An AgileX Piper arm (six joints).
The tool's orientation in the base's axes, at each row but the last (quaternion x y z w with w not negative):
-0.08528 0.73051 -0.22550 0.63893
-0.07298 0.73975 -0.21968 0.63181
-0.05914 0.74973 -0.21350 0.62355
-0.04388 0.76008 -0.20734 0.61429
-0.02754 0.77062 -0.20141 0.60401
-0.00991 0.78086 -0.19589 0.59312
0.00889 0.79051 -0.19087 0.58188
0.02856 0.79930 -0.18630 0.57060
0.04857 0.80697 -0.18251 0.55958
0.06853 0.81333 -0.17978 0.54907
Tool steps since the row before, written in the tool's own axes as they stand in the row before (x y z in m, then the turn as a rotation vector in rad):
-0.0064 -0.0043 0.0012 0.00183 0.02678 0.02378
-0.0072 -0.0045 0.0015 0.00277 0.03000 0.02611
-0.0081 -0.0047 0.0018 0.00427 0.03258 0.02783
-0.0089 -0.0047 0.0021 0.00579 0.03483 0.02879
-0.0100 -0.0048 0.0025 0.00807 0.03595 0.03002
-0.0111 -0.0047 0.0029 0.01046 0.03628 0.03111
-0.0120 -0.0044 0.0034 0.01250 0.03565 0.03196
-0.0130 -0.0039 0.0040 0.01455 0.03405 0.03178
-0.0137 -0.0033 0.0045 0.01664 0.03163 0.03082
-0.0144 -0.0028 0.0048 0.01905 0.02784 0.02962
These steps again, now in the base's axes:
0.0015 -0.0014 0.0075 0.02718 0.01767 -0.01533
0.0021 -0.0016 0.0082 0.02980 0.01964 -0.01776
0.0026 -0.0018 0.0090 0.03159 0.02101 -0.02037
0.0033 -0.0020 0.0095 0.03256 0.02232 -0.02274
0.0041 -0.0022 0.0104 0.03333 0.02235 -0.02546
0.0050 -0.0024 0.0111 0.03371 0.02174 -0.02801
0.0059 -0.0026 0.0115 0.03368 0.02047 -0.02992
0.0071 -0.0028 0.0119 0.03239 0.01870 -0.03134
0.0081 -0.0029 0.0120 0.03009 0.01653 -0.03239
0.0089 -0.0031 0.0122 0.02694 0.01325 -0.03338

